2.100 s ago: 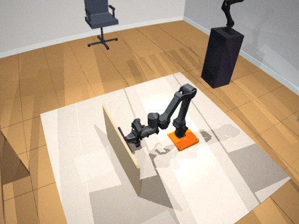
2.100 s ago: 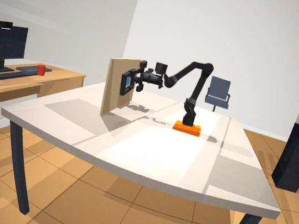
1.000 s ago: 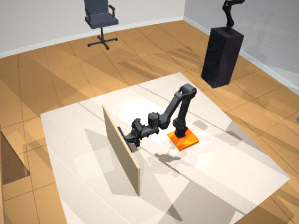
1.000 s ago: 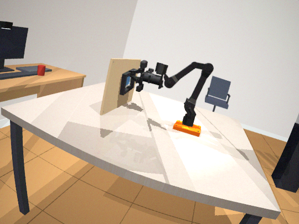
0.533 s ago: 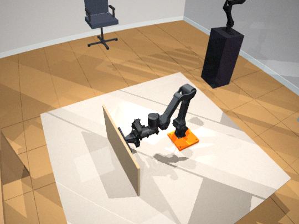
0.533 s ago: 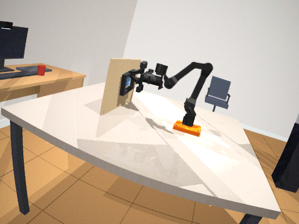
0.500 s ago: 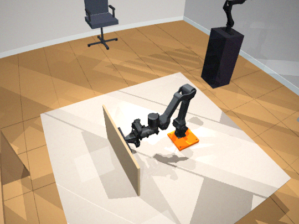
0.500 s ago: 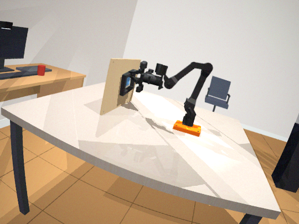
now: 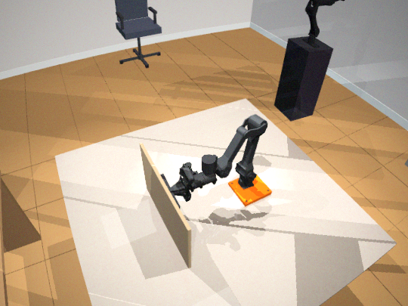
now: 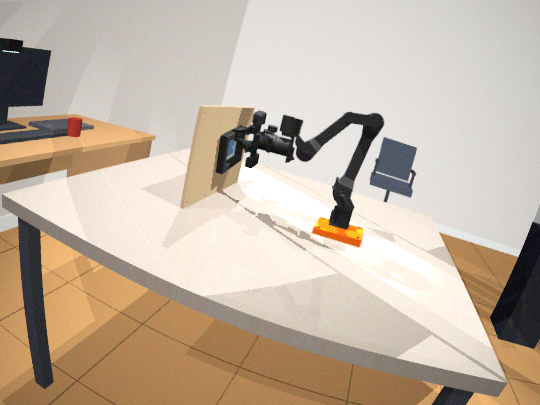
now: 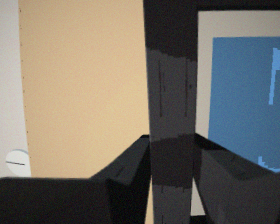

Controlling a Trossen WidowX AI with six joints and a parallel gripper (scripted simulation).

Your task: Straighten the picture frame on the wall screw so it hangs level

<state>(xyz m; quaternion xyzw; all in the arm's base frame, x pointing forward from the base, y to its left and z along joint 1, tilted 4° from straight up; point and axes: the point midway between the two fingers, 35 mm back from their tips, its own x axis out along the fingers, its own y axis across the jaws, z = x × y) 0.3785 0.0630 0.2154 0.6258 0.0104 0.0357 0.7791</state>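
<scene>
Right now the picture frame is 50 mm below my gripper tip and 10 mm to the right of it. From my gripper tip the other things lie so: wall board (60 mm below, 10 mm to the left, 10 mm ahead).
</scene>
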